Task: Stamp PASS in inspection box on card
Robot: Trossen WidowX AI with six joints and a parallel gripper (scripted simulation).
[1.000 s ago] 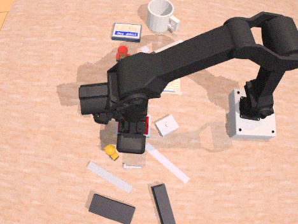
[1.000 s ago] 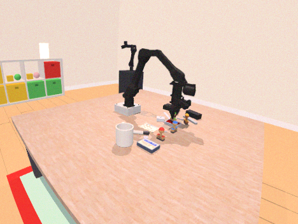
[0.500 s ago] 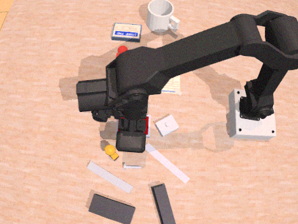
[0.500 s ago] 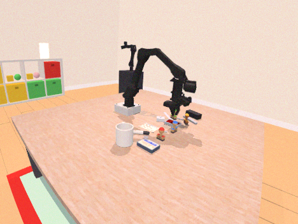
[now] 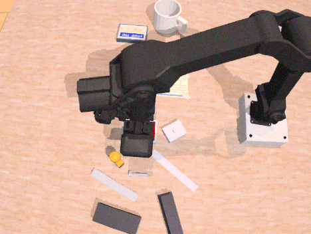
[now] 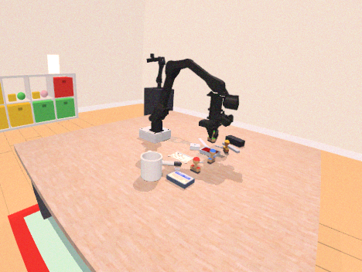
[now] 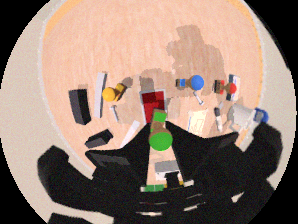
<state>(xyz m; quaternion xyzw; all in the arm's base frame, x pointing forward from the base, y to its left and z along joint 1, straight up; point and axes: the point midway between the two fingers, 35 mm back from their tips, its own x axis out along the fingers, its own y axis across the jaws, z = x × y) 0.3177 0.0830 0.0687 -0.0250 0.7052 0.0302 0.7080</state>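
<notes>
Now: the cream card 6 cm behind my gripper tip, 14 cm to the right of it and 9 cm below it. Round my gripper tip: yellow-knobbed stamp: 5 cm ahead, 8 cm to the left, 6 cm below; green-knobbed stamp: right at my gripper tip; red ink pad: 8 cm below.
</notes>
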